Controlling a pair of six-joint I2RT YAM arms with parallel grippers.
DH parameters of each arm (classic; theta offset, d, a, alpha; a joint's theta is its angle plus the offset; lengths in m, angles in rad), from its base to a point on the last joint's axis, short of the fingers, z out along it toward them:
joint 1: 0 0.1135 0.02 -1.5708
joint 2: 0 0 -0.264 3.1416
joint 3: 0.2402 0 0.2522 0
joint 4: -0.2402 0 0.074 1.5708
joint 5: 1.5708 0 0 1.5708
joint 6: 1.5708 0.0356 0 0
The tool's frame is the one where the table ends.
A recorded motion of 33 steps. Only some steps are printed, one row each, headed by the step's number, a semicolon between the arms.
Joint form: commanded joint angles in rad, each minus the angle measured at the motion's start. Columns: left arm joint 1, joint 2, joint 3, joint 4, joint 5, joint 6; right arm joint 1, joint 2, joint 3, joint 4, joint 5, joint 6.
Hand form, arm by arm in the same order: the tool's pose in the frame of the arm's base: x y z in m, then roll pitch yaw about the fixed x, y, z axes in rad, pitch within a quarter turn. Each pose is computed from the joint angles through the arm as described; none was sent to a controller.
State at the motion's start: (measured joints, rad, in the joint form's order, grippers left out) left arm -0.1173 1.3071 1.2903 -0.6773 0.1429 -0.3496; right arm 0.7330 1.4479 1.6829 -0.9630 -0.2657 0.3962
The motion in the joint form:
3: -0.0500 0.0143 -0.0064 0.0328 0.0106 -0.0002; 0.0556 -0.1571 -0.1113 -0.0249 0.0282 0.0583
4: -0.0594 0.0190 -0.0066 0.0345 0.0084 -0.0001; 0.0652 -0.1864 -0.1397 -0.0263 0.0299 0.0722
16: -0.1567 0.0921 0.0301 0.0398 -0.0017 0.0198; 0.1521 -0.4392 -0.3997 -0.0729 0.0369 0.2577
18: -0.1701 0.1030 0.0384 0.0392 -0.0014 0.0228; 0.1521 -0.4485 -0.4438 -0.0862 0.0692 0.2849
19: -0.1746 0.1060 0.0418 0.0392 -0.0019 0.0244; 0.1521 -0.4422 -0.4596 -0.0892 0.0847 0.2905
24: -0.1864 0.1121 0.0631 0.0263 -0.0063 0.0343; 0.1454 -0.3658 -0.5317 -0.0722 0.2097 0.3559
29: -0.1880 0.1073 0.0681 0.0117 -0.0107 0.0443; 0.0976 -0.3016 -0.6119 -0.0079 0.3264 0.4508
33: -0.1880 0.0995 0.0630 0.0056 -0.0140 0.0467; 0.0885 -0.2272 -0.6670 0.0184 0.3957 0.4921
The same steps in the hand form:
3: 0.2817 -0.0531 0.3513 -2.6217 0.7702 -2.8175; 0.1691 0.1821 0.4222 2.5006 0.6636 -2.9254
4: 0.2824 -0.0559 0.3501 -2.6256 0.7681 -2.8280; 0.1621 0.1782 0.4201 2.4935 0.6555 -2.9302
16: 0.2935 -0.0877 0.3424 -2.6698 0.7528 -2.9607; 0.1061 0.1425 0.3861 2.4429 0.4999 -2.9975
18: 0.2949 -0.0924 0.3420 -2.6740 0.7512 -2.9792; 0.1061 0.1407 0.3732 2.4877 0.4633 -3.0184
19: 0.2952 -0.0939 0.3422 -2.6755 0.7524 -2.9854; 0.1078 0.1419 0.3671 2.5139 0.4497 -3.0214
24: 0.2952 -0.0976 0.3464 -2.6861 0.7601 -3.0076; 0.1252 0.1541 0.3332 2.6670 0.3938 -3.0943
29: 0.2932 -0.0973 0.3483 -2.7011 0.7613 -3.0227; 0.1465 0.1572 0.3007 2.7661 0.3801 3.0358
33: 0.2909 -0.0965 0.3483 -2.7078 0.7601 -3.0265; 0.1575 0.1625 0.2707 2.8794 0.3573 2.9993

